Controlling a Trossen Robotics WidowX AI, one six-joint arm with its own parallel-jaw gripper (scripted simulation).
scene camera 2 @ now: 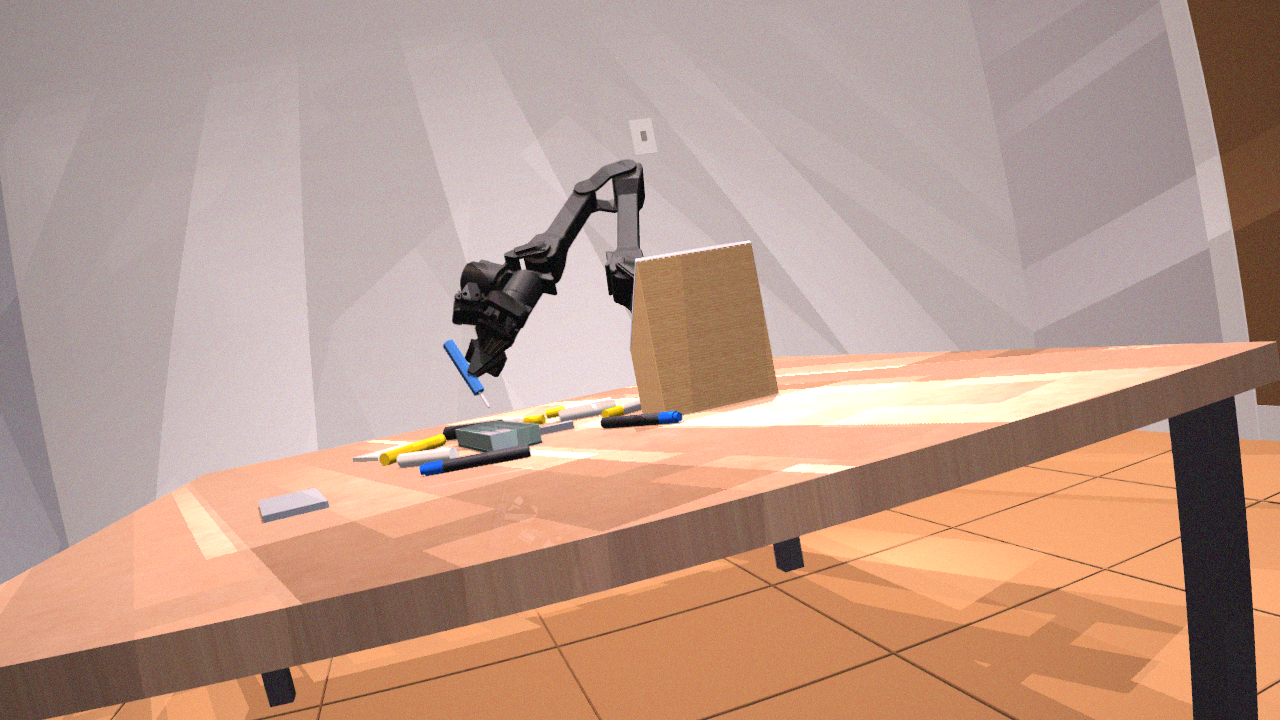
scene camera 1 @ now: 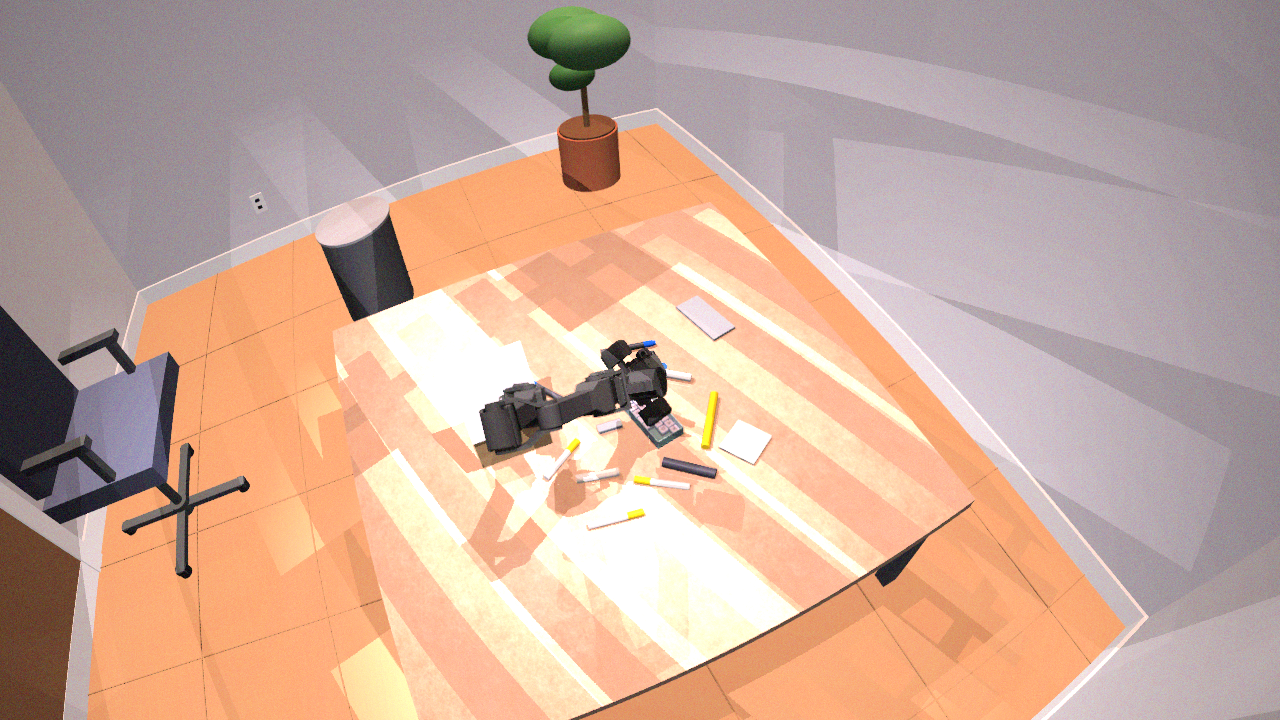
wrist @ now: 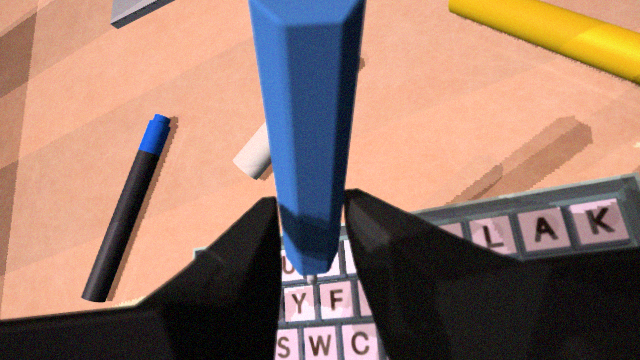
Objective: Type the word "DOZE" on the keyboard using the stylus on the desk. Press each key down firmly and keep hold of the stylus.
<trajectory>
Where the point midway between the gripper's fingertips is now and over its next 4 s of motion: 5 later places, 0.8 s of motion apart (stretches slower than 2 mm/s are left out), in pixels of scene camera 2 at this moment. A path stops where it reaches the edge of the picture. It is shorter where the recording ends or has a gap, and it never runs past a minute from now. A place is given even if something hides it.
My gripper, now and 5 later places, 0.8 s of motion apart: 468, 376; 467, 366; 472, 386; 473, 393; 475, 398; 472, 377
</trajectory>
